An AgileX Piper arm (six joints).
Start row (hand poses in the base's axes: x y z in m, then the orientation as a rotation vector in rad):
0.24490, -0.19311, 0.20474, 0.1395, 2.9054, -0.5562
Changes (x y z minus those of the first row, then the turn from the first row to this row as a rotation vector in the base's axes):
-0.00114, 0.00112, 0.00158, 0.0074, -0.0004, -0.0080
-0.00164, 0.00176, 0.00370, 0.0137, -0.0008, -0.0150
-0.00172, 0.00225, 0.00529, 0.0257, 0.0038, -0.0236
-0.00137, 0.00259, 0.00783, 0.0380, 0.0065, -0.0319
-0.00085, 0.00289, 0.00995, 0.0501, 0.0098, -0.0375
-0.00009, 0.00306, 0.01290, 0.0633, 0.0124, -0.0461
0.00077, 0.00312, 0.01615, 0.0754, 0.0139, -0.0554
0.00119, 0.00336, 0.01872, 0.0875, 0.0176, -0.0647
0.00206, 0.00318, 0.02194, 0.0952, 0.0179, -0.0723
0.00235, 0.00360, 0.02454, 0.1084, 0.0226, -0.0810
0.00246, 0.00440, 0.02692, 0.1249, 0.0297, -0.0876
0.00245, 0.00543, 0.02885, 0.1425, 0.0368, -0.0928
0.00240, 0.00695, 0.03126, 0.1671, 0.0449, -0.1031
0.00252, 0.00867, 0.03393, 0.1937, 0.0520, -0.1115
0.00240, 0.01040, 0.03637, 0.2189, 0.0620, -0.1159
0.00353, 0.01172, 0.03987, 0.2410, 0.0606, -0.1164
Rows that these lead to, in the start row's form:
0.24376, -0.19199, 0.20632, 0.1523, 2.9080, -0.5467
0.24326, -0.19135, 0.20844, 0.1635, 2.9102, -0.5386
0.24318, -0.19086, 0.21003, 0.1766, 2.9190, -0.5236
0.24353, -0.19052, 0.21257, 0.1899, 2.9259, -0.5077
0.24405, -0.19022, 0.21469, 0.1990, 2.9330, -0.4916
0.24481, -0.19005, 0.21764, 0.2129, 2.9398, -0.4742
0.24567, -0.18999, 0.22089, 0.2279, 2.9451, -0.4582
0.24609, -0.18975, 0.22346, 0.2424, 2.9524, -0.4426
0.24696, -0.18993, 0.22668, 0.2546, 2.9550, -0.4324
0.24725, -0.18951, 0.22928, 0.2683, 2.9633, -0.4152
0.24736, -0.18871, 0.23166, 0.2789, 2.9746, -0.3930
0.24735, -0.18768, 0.23359, 0.2876, 2.9858, -0.3689
0.24730, -0.18616, 0.23600, 0.3046, 2.9994, -0.3350
0.24742, -0.18444, 0.23867, 0.3193, 3.0120, -0.2975
0.24730, -0.18271, 0.24111, 0.3273, 3.0265, -0.2616
0.24843, -0.18139, 0.24461, 0.3313, 3.0288, -0.2280

